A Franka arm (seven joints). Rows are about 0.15 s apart.
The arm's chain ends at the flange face. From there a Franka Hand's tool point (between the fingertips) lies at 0.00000 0.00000 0.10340 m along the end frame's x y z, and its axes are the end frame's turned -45 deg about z.
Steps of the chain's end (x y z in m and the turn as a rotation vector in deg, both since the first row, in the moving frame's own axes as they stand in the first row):
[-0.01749 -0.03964 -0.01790 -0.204 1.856 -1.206]
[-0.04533 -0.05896 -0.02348 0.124 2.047 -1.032]
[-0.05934 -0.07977 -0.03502 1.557 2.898 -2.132]
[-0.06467 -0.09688 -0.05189 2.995 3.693 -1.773]
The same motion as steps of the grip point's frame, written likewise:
[0.01780 -0.03779 -0.01795 -1.457 1.168 -1.206]
[0.01243 -0.07132 -0.02355 -1.360 1.535 -1.032]
[0.02016 -0.09676 -0.03519 -0.948 3.150 -2.132]
[0.03131 -0.11348 -0.05225 -0.494 4.729 -1.773]

